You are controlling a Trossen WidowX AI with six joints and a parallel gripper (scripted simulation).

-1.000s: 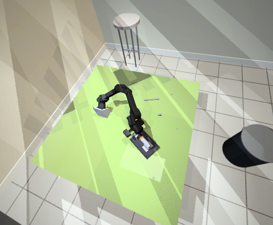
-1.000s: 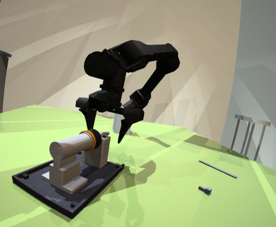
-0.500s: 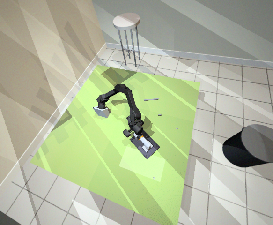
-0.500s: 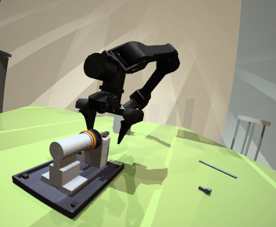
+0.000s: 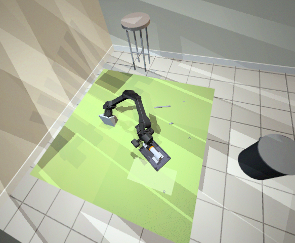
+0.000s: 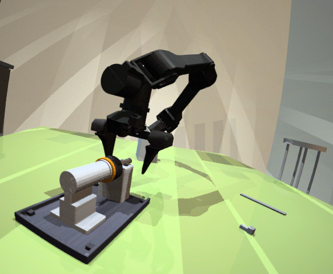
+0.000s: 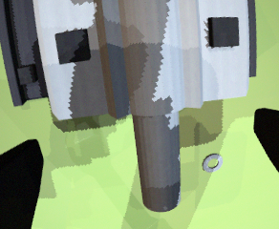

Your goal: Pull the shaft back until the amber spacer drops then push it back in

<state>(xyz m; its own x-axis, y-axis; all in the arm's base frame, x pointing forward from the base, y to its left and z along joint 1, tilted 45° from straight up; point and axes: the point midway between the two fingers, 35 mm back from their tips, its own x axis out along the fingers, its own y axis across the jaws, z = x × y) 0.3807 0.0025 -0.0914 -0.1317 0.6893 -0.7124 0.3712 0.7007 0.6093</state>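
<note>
My gripper tip is 40 mm short of the grey shaft, 20 mm to the left of it and 20 mm below it. The rest, counted from my gripper tip: black spacer: 70 mm ahead, 30 mm to the right, 20 mm above; then amber spacer: 80 mm ahead, 30 mm to the right, 20 mm above.
</note>
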